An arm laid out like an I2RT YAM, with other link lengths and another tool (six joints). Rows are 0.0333 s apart.
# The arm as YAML. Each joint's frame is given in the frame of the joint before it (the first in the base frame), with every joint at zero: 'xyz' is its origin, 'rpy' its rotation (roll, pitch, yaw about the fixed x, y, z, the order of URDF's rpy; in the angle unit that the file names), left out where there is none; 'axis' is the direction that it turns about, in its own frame. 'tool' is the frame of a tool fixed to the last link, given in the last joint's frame.
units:
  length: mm
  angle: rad
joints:
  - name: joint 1
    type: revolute
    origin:
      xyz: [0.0, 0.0, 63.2]
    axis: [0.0, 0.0, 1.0]
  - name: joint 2
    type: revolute
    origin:
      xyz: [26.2, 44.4, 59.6]
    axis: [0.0, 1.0, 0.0]
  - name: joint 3
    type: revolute
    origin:
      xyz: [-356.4, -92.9, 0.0]
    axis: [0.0, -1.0, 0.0]
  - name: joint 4
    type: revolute
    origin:
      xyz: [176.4, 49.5, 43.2]
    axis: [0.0, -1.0, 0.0]
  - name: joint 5
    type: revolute
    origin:
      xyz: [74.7, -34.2, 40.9]
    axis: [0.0, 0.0, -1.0]
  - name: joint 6
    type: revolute
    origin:
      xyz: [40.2, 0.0, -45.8]
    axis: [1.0, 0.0, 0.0]
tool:
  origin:
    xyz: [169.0, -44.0, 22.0]
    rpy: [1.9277, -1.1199, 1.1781]
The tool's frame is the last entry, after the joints.
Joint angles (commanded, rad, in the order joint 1, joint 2, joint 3, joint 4, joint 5, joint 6), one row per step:
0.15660, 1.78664, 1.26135, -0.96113, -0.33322, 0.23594
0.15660, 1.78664, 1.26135, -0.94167, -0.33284, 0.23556
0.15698, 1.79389, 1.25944, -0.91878, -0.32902, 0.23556
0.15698, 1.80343, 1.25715, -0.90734, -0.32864, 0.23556
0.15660, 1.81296, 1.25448, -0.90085, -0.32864, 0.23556
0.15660, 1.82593, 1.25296, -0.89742, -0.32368, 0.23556
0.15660, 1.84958, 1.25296, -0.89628, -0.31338, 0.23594
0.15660, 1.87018, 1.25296, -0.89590, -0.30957, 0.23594
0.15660, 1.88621, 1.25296, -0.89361, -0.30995, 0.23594
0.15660, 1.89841, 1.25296, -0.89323, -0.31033, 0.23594
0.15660, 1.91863, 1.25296, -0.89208, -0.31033, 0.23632
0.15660, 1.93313, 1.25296, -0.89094, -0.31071, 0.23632
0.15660, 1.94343, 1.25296, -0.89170, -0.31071, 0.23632
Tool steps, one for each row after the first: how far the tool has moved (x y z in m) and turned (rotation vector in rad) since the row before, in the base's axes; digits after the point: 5 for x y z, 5 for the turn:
0.00553, 0.00080, 0.00064, 0.00265, -0.01941, 0.00032
0.00602, 0.00025, -0.00172, -0.00161, -0.01415, -0.00004
0.00255, 0.00032, -0.00284, -0.00043, 0.00033, -0.00004
0.00099, 0.00003, -0.00313, -0.00089, 0.00564, -0.00038
0.00065, -0.00097, -0.00414, -0.00660, 0.01016, -0.00052
0.00057, -0.00214, -0.00719, -0.01363, 0.02076, -0.00128
0.00002, -0.00082, -0.00618, -0.00691, 0.01938, -0.00026
0.00038, 0.00014, -0.00471, -0.00177, 0.01363, 0.00002
-0.00015, 0.00006, -0.00361, -0.00147, 0.01173, 0.00001
-0.00020, -0.00004, -0.00599, -0.00298, 0.01895, -0.00036
-0.00012, 0.00006, -0.00429, -0.00171, 0.01326, 0.00000
-0.00056, -0.00009, -0.00306, -0.00172, 0.01092, 0.00000

